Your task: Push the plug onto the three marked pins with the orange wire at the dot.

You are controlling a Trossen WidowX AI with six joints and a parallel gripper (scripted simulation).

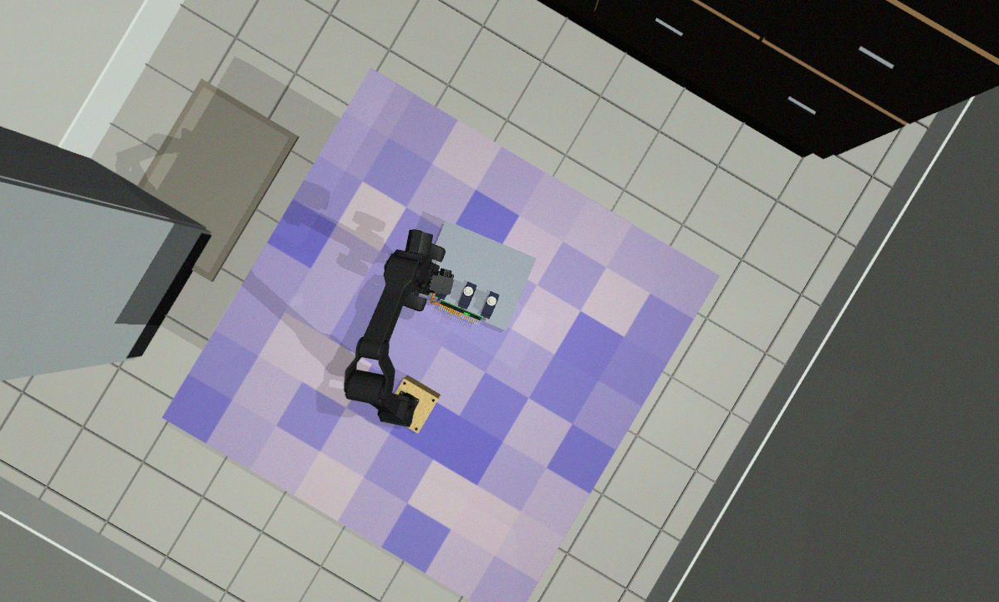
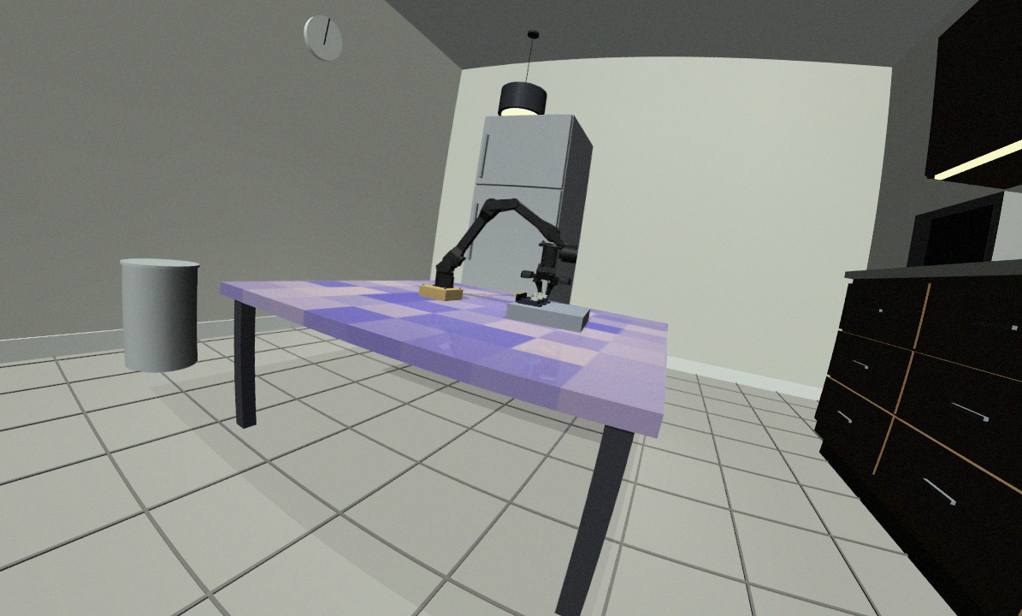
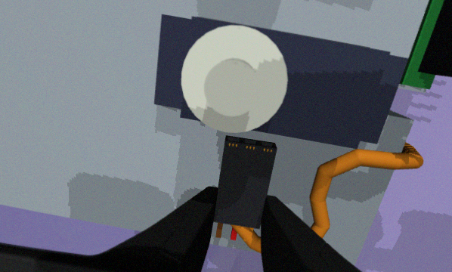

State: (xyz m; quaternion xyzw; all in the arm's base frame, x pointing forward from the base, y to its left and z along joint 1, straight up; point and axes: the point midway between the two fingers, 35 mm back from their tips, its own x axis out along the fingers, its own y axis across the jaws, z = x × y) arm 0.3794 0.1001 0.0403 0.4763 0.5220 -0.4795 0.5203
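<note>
Right now my gripper tip is 4 cm past the green band, 15 cm to the left of it and 2 cm below it. Round my gripper tip: dark dot 4 cm behind, 16 cm to the right, 2 cm above; pin header 5 cm behind, 13 cm to the right, 1 cm above; grey printed holder 11 cm ahead, 12 cm to the right, 3 cm below.
</note>
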